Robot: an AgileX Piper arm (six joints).
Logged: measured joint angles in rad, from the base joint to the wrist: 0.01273 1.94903 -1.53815 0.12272 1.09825 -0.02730; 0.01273 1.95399 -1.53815 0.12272 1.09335 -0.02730; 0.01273 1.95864 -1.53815 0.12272 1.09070 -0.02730; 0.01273 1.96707 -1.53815 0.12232 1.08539 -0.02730; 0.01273 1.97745 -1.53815 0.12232 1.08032 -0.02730; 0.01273 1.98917 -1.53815 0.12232 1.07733 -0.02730; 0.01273 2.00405 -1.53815 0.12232 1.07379 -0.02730; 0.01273 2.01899 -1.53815 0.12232 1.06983 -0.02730; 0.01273 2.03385 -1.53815 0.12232 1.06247 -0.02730; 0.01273 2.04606 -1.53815 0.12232 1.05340 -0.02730; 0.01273 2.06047 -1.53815 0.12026 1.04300 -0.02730; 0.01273 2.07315 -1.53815 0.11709 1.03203 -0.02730; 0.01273 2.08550 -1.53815 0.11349 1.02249 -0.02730; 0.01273 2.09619 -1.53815 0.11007 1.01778 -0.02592
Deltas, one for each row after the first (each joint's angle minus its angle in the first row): 0.00000 0.00496 0.00000 0.00000 -0.00490 0.00000; 0.00000 0.00961 0.00000 0.00000 -0.00755 0.00000; 0.00000 0.01804 0.00000 -0.00040 -0.01286 0.00000; 0.00000 0.02842 0.00000 -0.00040 -0.01793 0.00000; 0.00000 0.04014 0.00000 -0.00040 -0.02092 0.00000; 0.00000 0.05502 0.00000 -0.00040 -0.02446 0.00000; 0.00000 0.06996 0.00000 -0.00040 -0.02842 0.00000; 0.00000 0.08482 0.00000 -0.00040 -0.03578 0.00000; 0.00000 0.09703 0.00000 -0.00040 -0.04485 0.00000; 0.00000 0.11144 0.00000 -0.00246 -0.05525 0.00000; 0.00000 0.12412 0.00000 -0.00563 -0.06622 0.00000; 0.00000 0.13647 0.00000 -0.00923 -0.07576 0.00000; 0.00000 0.14716 0.00000 -0.01265 -0.08047 0.00138
